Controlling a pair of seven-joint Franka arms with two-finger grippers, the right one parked.
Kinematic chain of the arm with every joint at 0, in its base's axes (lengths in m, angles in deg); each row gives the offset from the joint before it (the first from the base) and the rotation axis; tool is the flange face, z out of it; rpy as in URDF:
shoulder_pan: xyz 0 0 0.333 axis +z
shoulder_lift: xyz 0 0 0 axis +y
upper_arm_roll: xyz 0 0 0.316 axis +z
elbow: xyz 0.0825 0 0 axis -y
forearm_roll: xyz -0.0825 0 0.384 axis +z
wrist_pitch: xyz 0 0 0 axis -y
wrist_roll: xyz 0.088 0 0 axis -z
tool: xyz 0 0 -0.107 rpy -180 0 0
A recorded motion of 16 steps. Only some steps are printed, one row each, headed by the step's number.
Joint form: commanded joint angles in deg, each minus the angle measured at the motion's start. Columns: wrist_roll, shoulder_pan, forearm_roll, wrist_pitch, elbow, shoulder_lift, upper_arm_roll.
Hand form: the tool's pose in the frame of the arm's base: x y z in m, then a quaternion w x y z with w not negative. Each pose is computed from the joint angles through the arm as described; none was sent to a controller.
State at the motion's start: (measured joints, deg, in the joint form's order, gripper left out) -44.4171 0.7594 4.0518 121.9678 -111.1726 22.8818 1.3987
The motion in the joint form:
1: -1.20 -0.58 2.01 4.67 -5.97 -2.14 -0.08
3: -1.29 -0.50 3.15 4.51 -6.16 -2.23 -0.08
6: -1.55 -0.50 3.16 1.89 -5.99 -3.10 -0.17
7: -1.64 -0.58 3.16 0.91 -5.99 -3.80 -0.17
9: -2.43 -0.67 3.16 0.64 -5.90 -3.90 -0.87
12: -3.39 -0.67 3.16 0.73 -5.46 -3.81 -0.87
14: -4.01 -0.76 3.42 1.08 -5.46 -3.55 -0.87
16: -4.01 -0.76 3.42 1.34 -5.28 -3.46 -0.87
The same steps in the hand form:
1: 0.5731 0.0183 0.2479 0.07686 -0.92515 -0.36421 0.07450
3: 0.5717 0.0198 0.2474 0.08452 -0.92651 -0.35916 0.07379
6: 0.5684 0.0196 0.2543 0.09080 -0.92401 -0.36138 0.08582
7: 0.5673 0.0191 0.2602 0.09228 -0.92343 -0.36203 0.08775
9: 0.5675 0.0114 0.2615 0.09202 -0.92333 -0.36232 0.08781
12: 0.5703 0.0114 0.2637 0.09132 -0.92063 -0.37032 0.08351
14: 0.5707 0.0106 0.2615 0.09294 -0.91956 -0.37299 0.08158
16: 0.5722 0.0105 0.2621 0.09166 -0.91990 -0.37306 0.07884

